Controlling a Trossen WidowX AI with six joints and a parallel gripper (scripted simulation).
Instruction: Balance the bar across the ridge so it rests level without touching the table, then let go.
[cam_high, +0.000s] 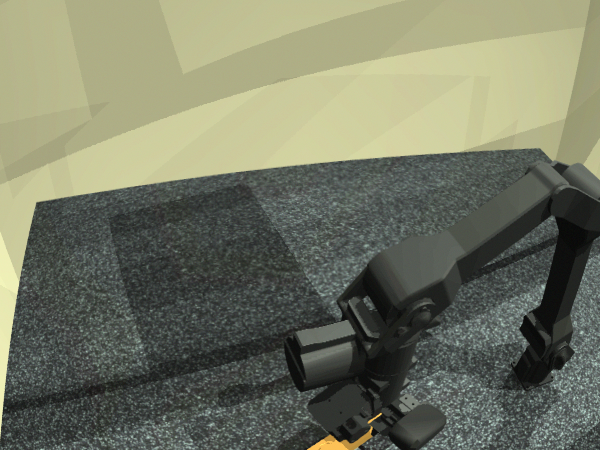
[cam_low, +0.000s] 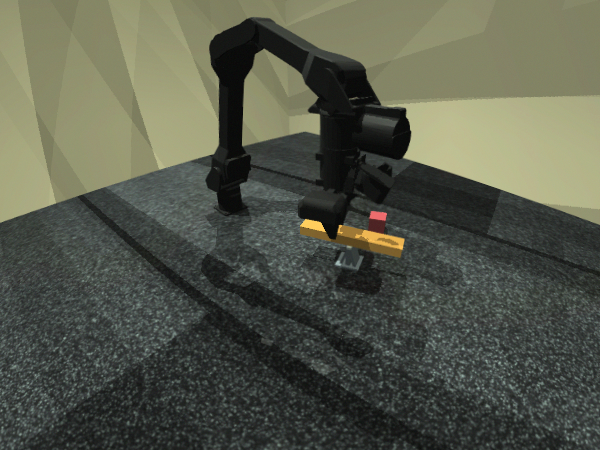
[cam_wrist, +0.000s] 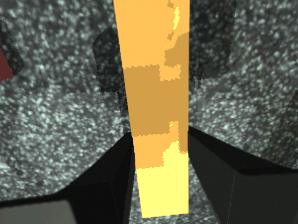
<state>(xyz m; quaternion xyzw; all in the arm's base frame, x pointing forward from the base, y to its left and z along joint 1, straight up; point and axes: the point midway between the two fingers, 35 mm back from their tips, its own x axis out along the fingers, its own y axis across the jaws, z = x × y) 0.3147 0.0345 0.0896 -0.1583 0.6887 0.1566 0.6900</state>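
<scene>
The orange bar is 3 cm ahead of my gripper tip and 1 cm to the left of it. The rest, counted from my gripper tip: blue block 16 cm behind, 16 cm to the left, 5 cm below; then red cube 1 cm behind, 14 cm to the left, 4 cm below.
</scene>
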